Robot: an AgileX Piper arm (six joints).
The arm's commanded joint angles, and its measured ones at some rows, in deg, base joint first. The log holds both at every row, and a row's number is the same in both.
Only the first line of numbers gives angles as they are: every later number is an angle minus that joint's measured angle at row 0.
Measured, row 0: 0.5, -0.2, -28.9, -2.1, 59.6, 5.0
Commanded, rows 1 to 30: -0.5, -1.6, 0.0, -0.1, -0.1, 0.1; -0.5, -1.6, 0.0, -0.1, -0.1, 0.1; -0.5, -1.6, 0.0, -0.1, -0.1, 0.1; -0.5, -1.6, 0.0, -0.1, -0.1, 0.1; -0.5, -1.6, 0.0, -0.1, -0.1, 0.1; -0.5, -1.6, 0.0, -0.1, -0.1, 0.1; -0.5, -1.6, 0.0, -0.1, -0.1, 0.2; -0.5, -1.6, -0.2, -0.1, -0.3, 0.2; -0.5, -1.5, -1.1, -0.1, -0.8, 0.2; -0.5, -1.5, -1.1, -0.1, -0.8, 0.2; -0.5, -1.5, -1.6, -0.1, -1.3, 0.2; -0.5, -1.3, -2.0, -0.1, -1.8, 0.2; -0.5, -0.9, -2.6, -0.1, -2.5, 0.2; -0.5, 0.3, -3.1, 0.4, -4.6, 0.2; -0.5, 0.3, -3.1, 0.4, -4.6, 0.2; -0.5, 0.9, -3.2, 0.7, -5.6, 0.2; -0.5, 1.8, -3.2, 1.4, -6.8, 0.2; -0.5, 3.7, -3.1, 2.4, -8.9, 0.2; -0.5, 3.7, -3.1, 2.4, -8.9, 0.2; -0.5, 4.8, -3.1, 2.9, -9.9, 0.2; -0.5, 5.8, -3.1, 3.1, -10.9, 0.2; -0.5, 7.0, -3.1, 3.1, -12.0, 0.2; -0.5, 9.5, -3.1, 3.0, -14.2, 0.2; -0.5, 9.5, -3.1, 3.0, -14.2, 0.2; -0.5, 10.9, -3.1, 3.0, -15.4, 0.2; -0.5, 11.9, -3.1, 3.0, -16.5, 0.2; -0.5, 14.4, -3.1, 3.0, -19.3, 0.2; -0.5, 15.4, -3.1, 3.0, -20.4, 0.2; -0.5, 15.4, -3.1, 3.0, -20.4, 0.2; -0.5, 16.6, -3.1, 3.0, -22.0, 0.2
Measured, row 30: 0.0, 14.1, -2.8, 2.7, -17.5, 0.2
